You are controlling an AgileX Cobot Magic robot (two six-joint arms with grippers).
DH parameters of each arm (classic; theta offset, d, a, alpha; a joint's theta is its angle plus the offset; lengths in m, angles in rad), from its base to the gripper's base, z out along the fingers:
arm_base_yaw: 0 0.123 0 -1.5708
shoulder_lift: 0.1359 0 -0.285 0
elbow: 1.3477 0 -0.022 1.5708
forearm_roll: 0 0.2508 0 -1.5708
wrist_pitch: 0 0 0.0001 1.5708
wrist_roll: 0 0.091 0 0
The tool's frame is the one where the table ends.
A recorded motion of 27 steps. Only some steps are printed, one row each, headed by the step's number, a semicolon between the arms.
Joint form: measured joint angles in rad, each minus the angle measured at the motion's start. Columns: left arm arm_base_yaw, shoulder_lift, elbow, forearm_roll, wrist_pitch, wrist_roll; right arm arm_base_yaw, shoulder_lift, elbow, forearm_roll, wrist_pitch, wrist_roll.
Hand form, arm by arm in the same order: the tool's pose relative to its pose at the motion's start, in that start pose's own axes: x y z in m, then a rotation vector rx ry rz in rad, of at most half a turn. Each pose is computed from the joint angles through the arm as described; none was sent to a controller.
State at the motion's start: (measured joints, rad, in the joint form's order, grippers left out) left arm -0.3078 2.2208 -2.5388 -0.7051 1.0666 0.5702; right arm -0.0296 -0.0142 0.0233 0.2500 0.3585 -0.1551
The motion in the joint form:
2: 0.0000 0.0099 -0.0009 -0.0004 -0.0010 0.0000; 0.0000 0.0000 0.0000 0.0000 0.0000 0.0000
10: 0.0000 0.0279 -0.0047 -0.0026 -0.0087 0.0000; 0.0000 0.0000 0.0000 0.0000 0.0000 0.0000
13: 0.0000 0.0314 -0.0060 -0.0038 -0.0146 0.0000; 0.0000 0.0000 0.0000 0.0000 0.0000 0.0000
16: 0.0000 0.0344 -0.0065 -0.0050 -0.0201 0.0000; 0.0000 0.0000 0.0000 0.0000 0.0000 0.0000
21: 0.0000 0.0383 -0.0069 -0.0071 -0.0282 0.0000; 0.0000 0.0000 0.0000 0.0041 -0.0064 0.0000
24: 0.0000 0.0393 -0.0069 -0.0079 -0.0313 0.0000; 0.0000 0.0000 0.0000 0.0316 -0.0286 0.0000
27: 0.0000 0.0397 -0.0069 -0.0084 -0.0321 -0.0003; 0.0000 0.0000 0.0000 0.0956 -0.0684 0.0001
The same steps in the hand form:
2: 0.0029 0.0022 0.0038 0.0011 0.0063 -0.0053; 0.0000 0.0000 0.0000 0.0000 0.0000 0.0000
10: 0.0072 0.0061 0.0104 0.0006 0.0103 -0.0144; 0.0000 0.0000 0.0000 0.0000 0.0000 0.0000
13: 0.0076 0.0070 0.0116 -0.0015 0.0065 -0.0162; 0.0000 0.0000 0.0000 0.0000 0.0000 0.0000
16: 0.0080 0.0078 0.0127 -0.0032 0.0034 -0.0182; 0.0000 0.0000 0.0000 0.0000 0.0000 0.0000
21: 0.0085 0.0089 0.0142 -0.0057 -0.0015 -0.0213; -0.0006 0.0000 0.0000 -0.0004 -0.0065 0.0038
24: 0.0086 0.0092 0.0146 -0.0067 -0.0037 -0.0222; -0.0027 0.0005 0.0000 -0.0061 -0.0299 0.0297
27: 0.0087 0.0093 0.0148 -0.0067 -0.0043 -0.0230; -0.0066 0.0015 -0.0002 -0.0195 -0.0722 0.0907

